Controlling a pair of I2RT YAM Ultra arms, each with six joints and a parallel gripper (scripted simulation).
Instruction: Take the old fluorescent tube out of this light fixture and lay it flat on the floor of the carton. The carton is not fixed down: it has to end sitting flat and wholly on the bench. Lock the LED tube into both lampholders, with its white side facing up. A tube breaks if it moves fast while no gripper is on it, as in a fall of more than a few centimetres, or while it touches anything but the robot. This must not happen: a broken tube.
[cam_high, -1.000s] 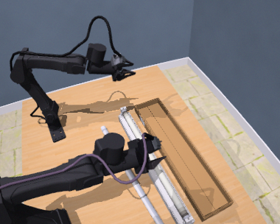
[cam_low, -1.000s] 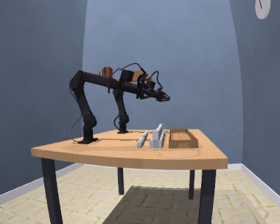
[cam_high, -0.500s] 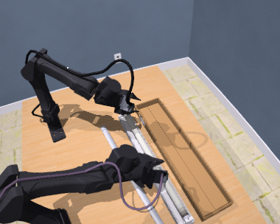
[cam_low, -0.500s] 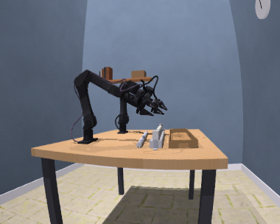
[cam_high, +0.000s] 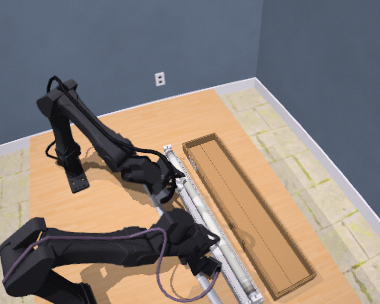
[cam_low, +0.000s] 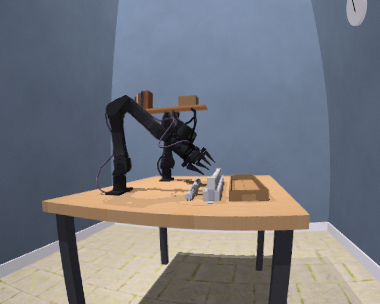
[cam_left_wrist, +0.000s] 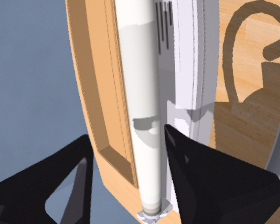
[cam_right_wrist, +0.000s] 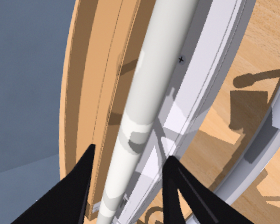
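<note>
Now: the old fluorescent tube 2 cm ahead of my right hand, 12 cm to the left of it and 4 cm below it. Round my right hand: light fixture (2 cm ahead, 12 cm to the left, 5 cm below); then LED tube (8 cm behind, 10 cm to the left, 9 cm below); then lampholder (6 cm ahead, 18 cm to the right, 4 cm below).
Now: the old fluorescent tube 12 cm to the right of my left hand, 5 cm ahead of it and 4 cm below it. Round my left hand: light fixture 12 cm to the right, 5 cm below, 5 cm ahead; LED tube 14 cm to the right, 9 cm below, 5 cm behind; brown carton 18 cm ahead, 9 cm to the right, 9 cm below.
</note>
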